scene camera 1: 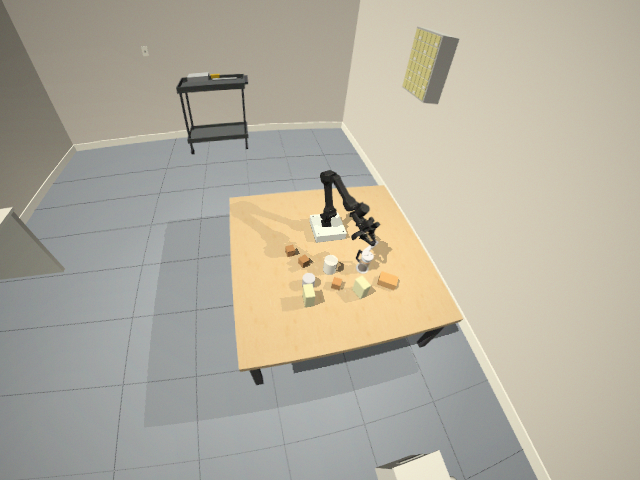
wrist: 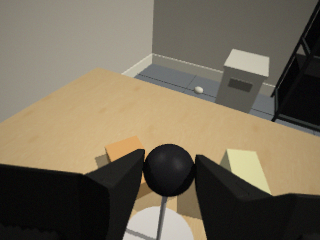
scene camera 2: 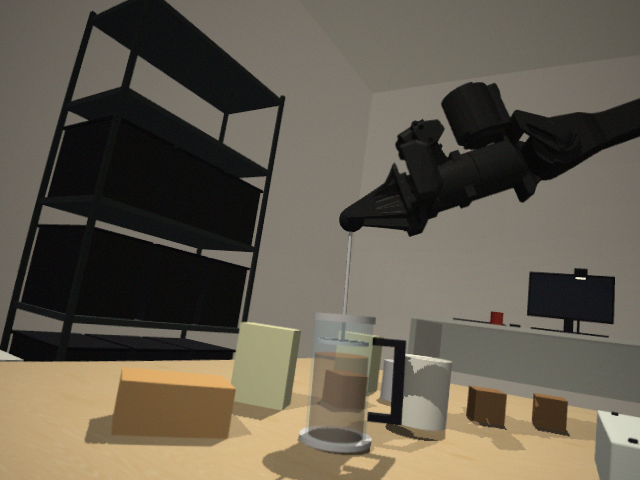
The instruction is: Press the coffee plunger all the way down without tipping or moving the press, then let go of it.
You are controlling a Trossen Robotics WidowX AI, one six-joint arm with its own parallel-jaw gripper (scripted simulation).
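The gripper point(scene camera 2: 346, 217) is there on scene camera 2, and the wrist view's got the gripper point(wrist: 169, 159) as well. Then there's an orange box point(scene camera 2: 150, 403), and you'd also find the box point(wrist: 114, 151) in the wrist view. There's a glass coffee press point(scene camera 2: 339, 386) too.
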